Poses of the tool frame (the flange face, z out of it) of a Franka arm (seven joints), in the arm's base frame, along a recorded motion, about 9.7 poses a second.
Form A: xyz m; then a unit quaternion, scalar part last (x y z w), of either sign.
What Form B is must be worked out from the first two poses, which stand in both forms.
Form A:
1: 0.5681, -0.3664, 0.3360, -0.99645, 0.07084, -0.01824, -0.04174
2: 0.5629, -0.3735, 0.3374, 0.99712, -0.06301, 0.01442, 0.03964
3: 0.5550, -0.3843, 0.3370, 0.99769, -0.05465, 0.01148, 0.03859
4: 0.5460, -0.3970, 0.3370, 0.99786, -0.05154, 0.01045, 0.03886
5: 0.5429, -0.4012, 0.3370, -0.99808, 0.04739, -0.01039, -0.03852
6: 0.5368, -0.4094, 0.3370, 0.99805, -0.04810, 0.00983, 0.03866
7: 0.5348, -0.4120, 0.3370, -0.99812, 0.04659, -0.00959, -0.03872
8: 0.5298, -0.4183, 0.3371, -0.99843, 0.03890, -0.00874, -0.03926
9: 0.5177, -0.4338, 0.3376, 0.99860, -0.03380, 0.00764, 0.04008
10: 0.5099, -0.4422, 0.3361, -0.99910, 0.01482, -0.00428, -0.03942
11: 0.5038, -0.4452, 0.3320, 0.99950, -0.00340, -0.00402, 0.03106
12: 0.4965, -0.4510, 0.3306, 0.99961, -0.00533, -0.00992, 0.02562
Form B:
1:
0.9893, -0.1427, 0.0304, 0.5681
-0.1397, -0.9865, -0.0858, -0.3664
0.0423, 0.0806, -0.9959, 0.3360
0, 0, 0, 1

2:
0.9916, -0.1268, 0.0238, 0.5629
-0.1245, -0.9889, -0.0809, -0.3735
0.0338, 0.0772, -0.9964, 0.3374
0, 0, 0, 1

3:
0.9938, -0.1099, 0.0187, 0.5550
-0.1082, -0.9910, -0.0783, -0.3843
0.0271, 0.0757, -0.9968, 0.3370
0, 0, 0, 1

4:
0.9945, -0.1037, 0.0168, 0.5460
-0.1020, -0.9917, -0.0786, -0.3970
0.0249, 0.0765, -0.9968, 0.3370
0, 0, 0, 1

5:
0.9953, -0.0954, 0.0171, 0.5429
-0.0938, -0.9925, -0.0779, -0.4012
0.0244, 0.0759, -0.9968, 0.3370
0, 0, 0, 1

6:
0.9952, -0.0968, 0.0159, 0.5368
-0.0953, -0.9924, -0.0781, -0.4094
0.0233, 0.0762, -0.9968, 0.3370
0, 0, 0, 1

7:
0.9955, -0.0937, 0.0155, 0.5348
-0.0923, -0.9927, -0.0782, -0.4120
0.0228, 0.0764, -0.9968, 0.3370
0, 0, 0, 1

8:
0.9968, -0.0784, 0.0144, 0.5298
-0.0770, -0.9939, -0.0791, -0.4183
0.0205, 0.0777, -0.9968, 0.3371
0, 0, 0, 1

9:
0.9976, -0.0681, 0.0125, 0.5177
-0.0669, -0.9945, -0.0806, -0.4338
0.0180, 0.0795, -0.9967, 0.3376
0, 0, 0, 1

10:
0.9995, -0.0300, 0.0074, 0.5099
-0.0293, -0.9965, -0.0789, -0.4422
0.0097, 0.0786, -0.9969, 0.3361
0, 0, 0, 1

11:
0.9999, -0.0065, -0.0082, 0.5038
-0.0070, -0.9980, -0.0621, -0.4452
-0.0078, 0.0621, -0.9980, 0.3320
0, 0, 0, 1

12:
0.9997, -0.0101, -0.0201, 0.4965
-0.0112, -0.9986, -0.0511, -0.4510
-0.0196, 0.0513, -0.9985, 0.3306
0, 0, 0, 1

